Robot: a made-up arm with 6 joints.
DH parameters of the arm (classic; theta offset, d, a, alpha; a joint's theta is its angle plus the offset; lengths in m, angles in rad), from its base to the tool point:
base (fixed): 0 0.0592 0 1.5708
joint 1: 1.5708 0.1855 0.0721 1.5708
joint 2: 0 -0.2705 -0.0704 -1.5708
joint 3: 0 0.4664 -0.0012 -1.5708
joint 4: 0 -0.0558 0.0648 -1.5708
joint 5: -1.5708 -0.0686 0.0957 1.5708
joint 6: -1.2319 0 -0.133 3.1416
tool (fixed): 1.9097 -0.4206 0 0
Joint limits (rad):
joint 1: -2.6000..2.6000
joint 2: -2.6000..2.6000
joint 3: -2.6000..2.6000
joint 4: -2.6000..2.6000
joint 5: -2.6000..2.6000
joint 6: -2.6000..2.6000
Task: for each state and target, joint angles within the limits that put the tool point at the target. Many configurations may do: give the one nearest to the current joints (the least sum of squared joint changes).
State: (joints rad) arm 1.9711 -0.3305 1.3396 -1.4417 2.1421 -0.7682
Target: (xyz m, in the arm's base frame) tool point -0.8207 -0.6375 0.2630
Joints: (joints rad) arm 1.3410 -1.1521 1.6694 -2.2313 2.5091 -0.9322
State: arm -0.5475 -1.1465 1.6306 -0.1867 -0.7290 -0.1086
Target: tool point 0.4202 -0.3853 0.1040
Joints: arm -1.2085 -0.9710 1.3131 -0.0362 -0.5011 -0.2128
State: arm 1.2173 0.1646 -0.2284 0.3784 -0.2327 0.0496
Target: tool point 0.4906 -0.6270 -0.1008
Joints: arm 1.5504 0.2859 -0.1438 0.4956 -0.3671 0.0910
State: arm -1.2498 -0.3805 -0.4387 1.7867 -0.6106 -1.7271
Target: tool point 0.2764 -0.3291 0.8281
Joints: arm -0.6102 -0.9820 -0.2860 2.4354 -0.2875 -1.9139
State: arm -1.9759 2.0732 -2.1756 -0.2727 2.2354 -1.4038
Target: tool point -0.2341 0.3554 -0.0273
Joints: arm -2.0296 2.1676 -2.2961 -0.0826 2.2977 -1.3490
